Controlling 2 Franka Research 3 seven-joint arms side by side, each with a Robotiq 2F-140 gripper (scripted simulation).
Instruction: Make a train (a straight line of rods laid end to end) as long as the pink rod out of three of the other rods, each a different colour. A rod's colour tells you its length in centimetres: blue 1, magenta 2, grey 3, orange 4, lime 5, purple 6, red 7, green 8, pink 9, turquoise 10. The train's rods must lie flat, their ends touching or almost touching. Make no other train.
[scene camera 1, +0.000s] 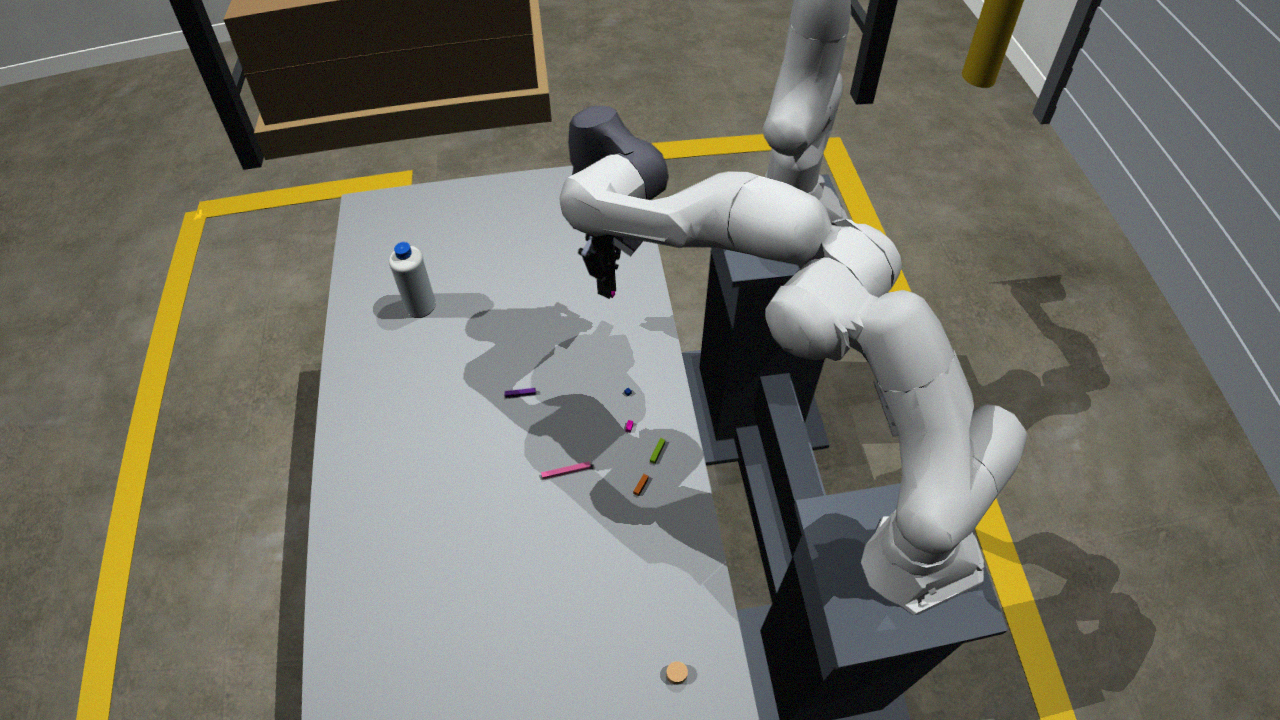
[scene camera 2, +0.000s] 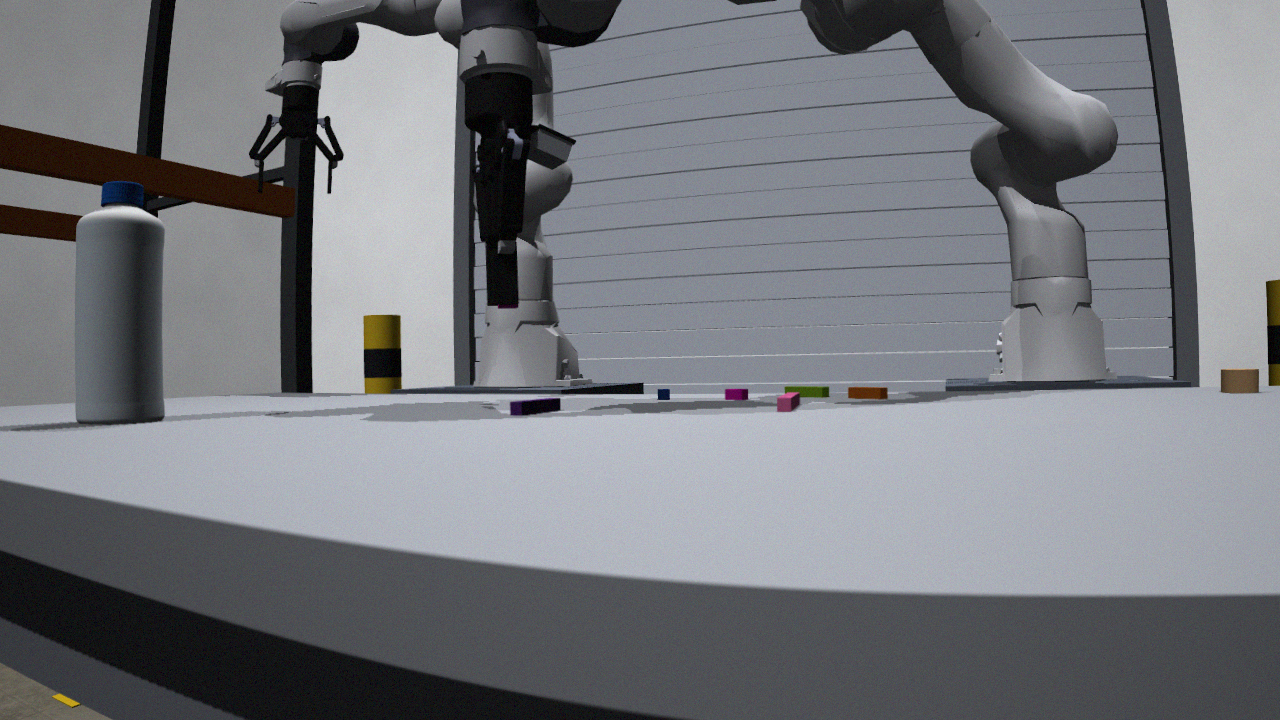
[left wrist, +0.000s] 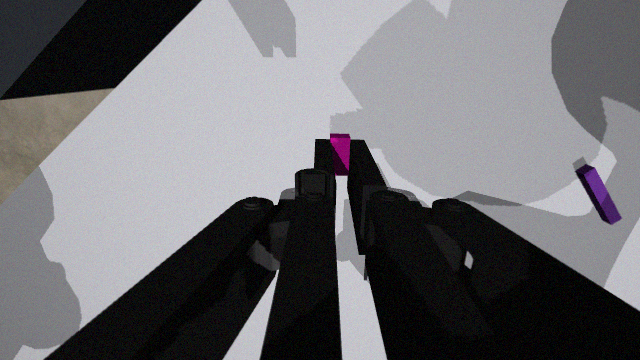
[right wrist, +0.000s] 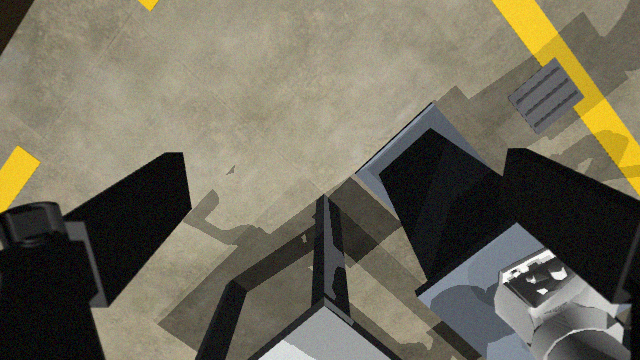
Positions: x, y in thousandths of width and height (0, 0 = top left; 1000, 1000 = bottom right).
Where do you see my left gripper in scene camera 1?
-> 475, 406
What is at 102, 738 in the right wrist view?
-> My right gripper.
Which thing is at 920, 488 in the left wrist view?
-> A purple rod.
